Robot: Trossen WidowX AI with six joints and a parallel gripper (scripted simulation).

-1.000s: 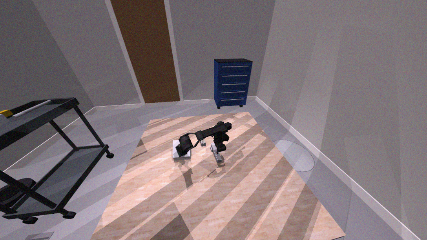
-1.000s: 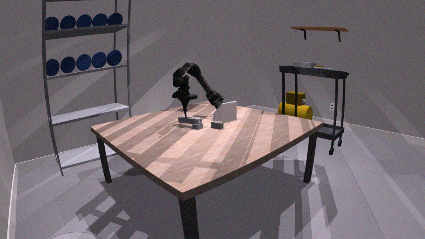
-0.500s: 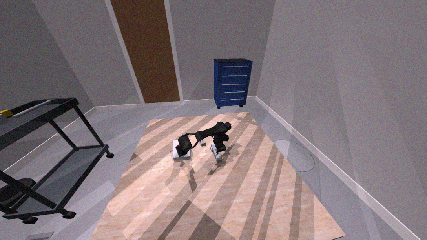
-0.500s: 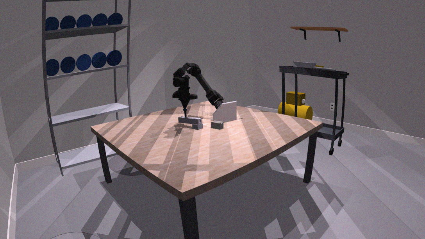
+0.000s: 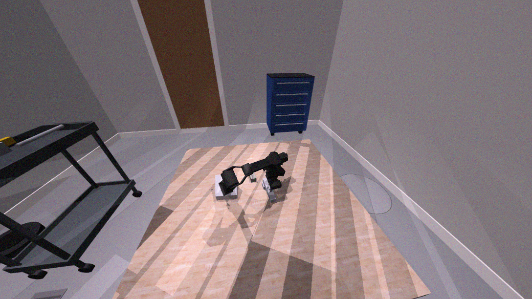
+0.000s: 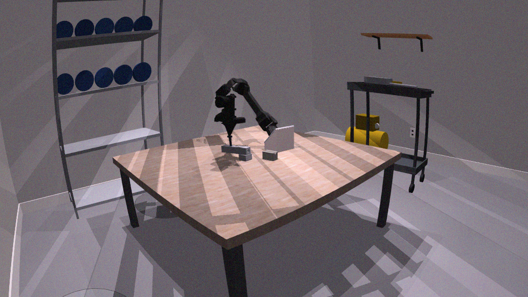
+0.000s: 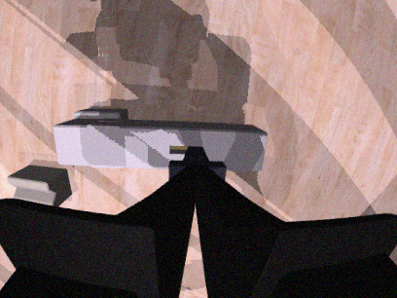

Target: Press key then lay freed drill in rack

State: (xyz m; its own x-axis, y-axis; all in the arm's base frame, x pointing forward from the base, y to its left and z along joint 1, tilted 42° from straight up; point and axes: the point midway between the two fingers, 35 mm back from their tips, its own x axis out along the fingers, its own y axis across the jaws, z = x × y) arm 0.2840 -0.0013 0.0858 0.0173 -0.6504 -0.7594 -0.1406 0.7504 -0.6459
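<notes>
Right now my gripper tip is 20 mm past the drill, 60 mm to the right of it and 70 mm above it. Round my gripper tip: long grey fixture (10 mm behind, 40 mm to the left, 80 mm below); then grey rack (110 mm behind, 190 mm to the left, 100 mm below); then black key (30 mm below).
</notes>
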